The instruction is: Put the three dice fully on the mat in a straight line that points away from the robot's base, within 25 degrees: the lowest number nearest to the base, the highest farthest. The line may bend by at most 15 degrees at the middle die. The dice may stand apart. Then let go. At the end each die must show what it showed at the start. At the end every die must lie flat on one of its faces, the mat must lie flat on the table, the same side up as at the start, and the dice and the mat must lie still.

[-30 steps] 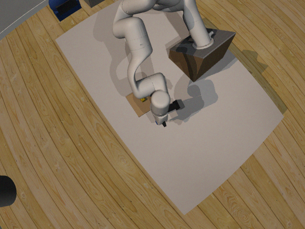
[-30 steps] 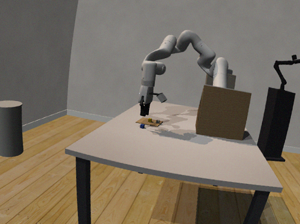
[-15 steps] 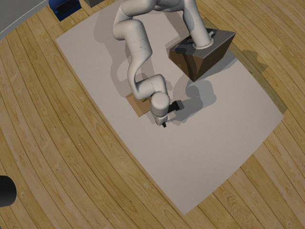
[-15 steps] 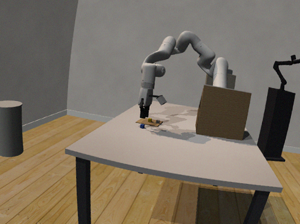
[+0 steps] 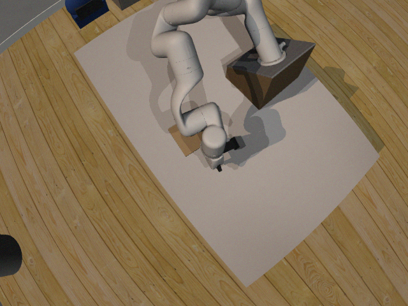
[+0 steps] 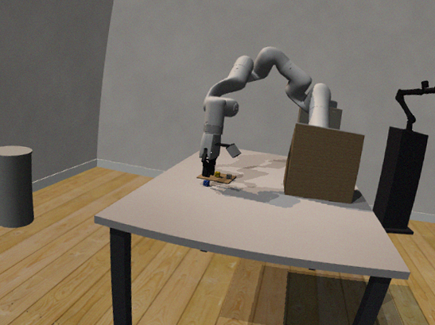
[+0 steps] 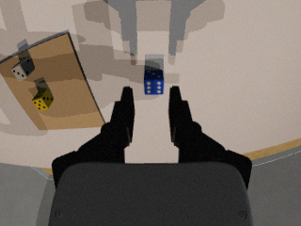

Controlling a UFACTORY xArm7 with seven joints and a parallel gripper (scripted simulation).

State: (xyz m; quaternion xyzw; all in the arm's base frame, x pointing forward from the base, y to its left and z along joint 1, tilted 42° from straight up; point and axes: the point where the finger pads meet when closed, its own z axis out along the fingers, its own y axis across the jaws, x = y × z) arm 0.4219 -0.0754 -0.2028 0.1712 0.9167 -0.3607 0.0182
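Now: the blue die 50 mm below my hand. The rest, counted from my hand: yellow die (140 mm to the right, 50 mm below, 30 mm behind); brown mat (140 mm to the right, 60 mm below, 30 mm behind); white die (140 mm to the right, 80 mm behind, 50 mm below).
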